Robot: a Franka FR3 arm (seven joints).
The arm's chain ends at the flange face. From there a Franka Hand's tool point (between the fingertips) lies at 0.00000 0.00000 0.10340 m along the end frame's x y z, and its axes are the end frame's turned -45 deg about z.
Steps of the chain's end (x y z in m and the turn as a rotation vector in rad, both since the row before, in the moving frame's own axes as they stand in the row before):
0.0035 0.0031 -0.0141 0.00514 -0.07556 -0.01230
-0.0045 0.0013 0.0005 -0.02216 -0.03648 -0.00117
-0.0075 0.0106 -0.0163 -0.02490 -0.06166 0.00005
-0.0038 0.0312 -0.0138 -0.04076 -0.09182 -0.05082
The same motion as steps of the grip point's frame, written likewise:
-0.0049 -0.0012 -0.0144 0.05706 -0.04979 -0.01230
-0.0084 -0.0033 0.0004 0.01013 -0.04146 -0.00117
-0.0191 -0.0005 -0.0165 0.02599 -0.06121 0.00005
-0.0345 0.0159 -0.0143 0.03610 -0.09375 -0.05082

